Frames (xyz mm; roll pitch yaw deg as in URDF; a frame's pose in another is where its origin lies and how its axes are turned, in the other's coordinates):
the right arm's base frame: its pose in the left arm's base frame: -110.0 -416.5 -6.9 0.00 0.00 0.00
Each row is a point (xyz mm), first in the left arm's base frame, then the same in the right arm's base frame.
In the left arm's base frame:
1: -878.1 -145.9 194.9
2: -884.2 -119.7 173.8
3: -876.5 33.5 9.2
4: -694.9 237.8 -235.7
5: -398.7 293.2 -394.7
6: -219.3 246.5 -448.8
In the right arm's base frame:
1: -768.1 270.6 201.8
2: -774.2 296.8 180.7
3: -766.5 450.0 16.1
4: -584.9 654.3 -228.8
5: -288.7 709.7 -387.8
6: -109.3 663.0 -441.9

